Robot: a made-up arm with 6 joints.
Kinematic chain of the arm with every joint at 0, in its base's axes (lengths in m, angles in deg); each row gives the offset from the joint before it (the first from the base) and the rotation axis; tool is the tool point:
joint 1: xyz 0 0 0.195 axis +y
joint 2: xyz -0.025 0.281 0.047 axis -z
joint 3: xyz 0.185 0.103 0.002 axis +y
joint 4: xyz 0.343 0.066 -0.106 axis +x
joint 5: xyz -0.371 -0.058 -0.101 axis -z
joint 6: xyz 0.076 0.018 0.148 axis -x
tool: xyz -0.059 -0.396 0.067
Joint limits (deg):
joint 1: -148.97..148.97
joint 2: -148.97..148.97
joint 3: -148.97..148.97
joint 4: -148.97..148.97
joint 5: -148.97..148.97
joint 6: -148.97..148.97
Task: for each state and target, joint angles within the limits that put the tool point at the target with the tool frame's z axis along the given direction. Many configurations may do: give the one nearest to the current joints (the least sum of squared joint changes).
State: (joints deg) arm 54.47 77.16 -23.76 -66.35 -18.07 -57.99
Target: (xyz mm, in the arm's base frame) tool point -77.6 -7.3 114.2 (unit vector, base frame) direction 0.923 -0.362 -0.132
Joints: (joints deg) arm 94.32 29.50 -11.25 -63.37 -24.40 -82.28
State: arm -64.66 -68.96 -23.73 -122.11 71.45 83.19
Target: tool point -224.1 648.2 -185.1 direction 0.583 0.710 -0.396
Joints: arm -53.03 -35.83 21.61 -122.18 79.88 42.99
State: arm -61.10 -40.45 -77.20 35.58 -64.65 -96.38
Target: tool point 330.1 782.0 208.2 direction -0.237 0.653 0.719
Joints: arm -85.51 -36.40 -45.43 37.53 -77.20 -116.20
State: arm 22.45 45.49 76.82 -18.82 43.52 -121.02
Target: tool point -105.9 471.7 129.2 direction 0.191 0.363 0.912
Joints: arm 48.19 88.95 81.36 -27.15 65.20 -118.48
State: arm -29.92 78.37 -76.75 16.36 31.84 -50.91
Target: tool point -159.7 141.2 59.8 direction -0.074 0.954 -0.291
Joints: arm 12.68 66.66 -96.23 -42.53 30.84 -23.31
